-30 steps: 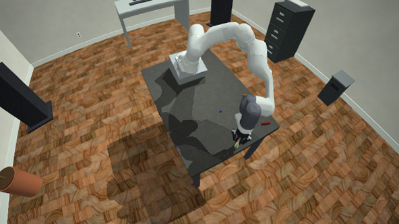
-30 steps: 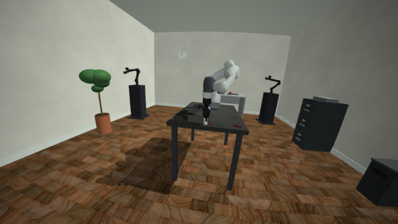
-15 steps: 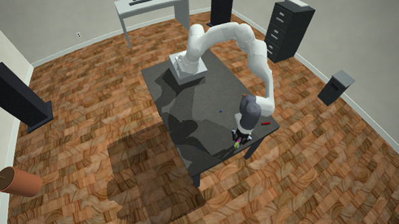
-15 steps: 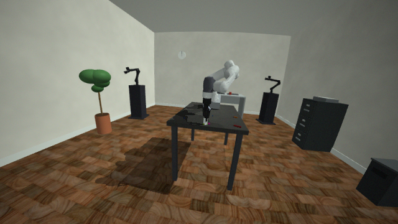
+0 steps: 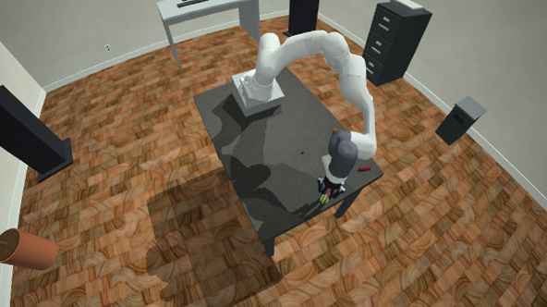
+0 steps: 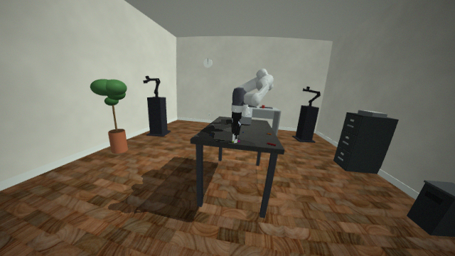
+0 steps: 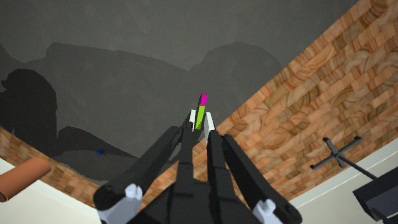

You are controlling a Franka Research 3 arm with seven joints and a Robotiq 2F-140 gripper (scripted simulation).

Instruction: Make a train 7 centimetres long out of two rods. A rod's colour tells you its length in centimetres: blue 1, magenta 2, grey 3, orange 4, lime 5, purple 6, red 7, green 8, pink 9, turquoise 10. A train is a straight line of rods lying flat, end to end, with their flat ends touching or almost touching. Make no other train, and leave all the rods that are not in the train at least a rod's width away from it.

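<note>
Now: hand 30 mm above the lime rod. The rest, counted from my hand: magenta rod: 30 mm to the left, 30 mm below, 20 mm behind; orange rod: 370 mm to the left, 280 mm behind, 30 mm below; red rod: 300 mm to the left, 30 mm below, 10 mm ahead.
</note>
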